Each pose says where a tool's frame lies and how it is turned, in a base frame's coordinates. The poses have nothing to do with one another.
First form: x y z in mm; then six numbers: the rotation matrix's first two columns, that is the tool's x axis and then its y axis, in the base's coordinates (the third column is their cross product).
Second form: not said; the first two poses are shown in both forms.
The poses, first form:
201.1, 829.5, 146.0, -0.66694, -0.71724, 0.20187, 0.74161, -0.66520, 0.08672
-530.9, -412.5, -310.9, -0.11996, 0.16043, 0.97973, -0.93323, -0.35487, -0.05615
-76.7, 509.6, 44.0, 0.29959, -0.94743, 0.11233, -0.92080, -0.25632, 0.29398
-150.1, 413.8, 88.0, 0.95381, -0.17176, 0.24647, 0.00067, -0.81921, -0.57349
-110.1, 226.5, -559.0, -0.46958, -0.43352, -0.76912, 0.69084, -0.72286, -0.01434
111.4, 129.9, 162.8, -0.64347, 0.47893, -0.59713, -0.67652, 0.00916, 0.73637
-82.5, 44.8, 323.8, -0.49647, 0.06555, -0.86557, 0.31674, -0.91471, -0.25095
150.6, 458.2, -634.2, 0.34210, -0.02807, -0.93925, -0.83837, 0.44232, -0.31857
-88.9, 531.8, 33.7, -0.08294, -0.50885, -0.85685, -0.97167, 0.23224, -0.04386
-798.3, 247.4, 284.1, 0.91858, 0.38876, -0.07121, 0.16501, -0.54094, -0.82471
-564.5, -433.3, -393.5, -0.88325, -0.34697, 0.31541, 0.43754, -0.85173, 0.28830
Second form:
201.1, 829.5, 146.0, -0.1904, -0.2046, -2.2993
-530.9, -412.5, -310.9, 1.2776, -0.9470, 1.6155
-76.7, 509.6, 44.0, 2.2693, -1.6924, -0.1245
-150.1, 413.8, 88.0, -2.5057, 0.1206, -0.3855
-110.1, 226.5, -559.0, 1.0230, 0.4285, -2.1961
111.4, 129.9, 162.8, -0.2150, 1.4521, 1.7564
-82.5, 44.8, 323.8, 1.4890, 0.5780, -2.5306
150.6, 458.2, -634.2, -0.9819, 1.1020, 0.6548
-88.9, 531.8, 33.7, -1.3856, 1.7117, 0.7348
-798.3, 247.4, 284.1, -2.1469, -0.3936, 0.3059
-564.5, -433.3, -393.5, -0.3536, -0.4974, -2.6582

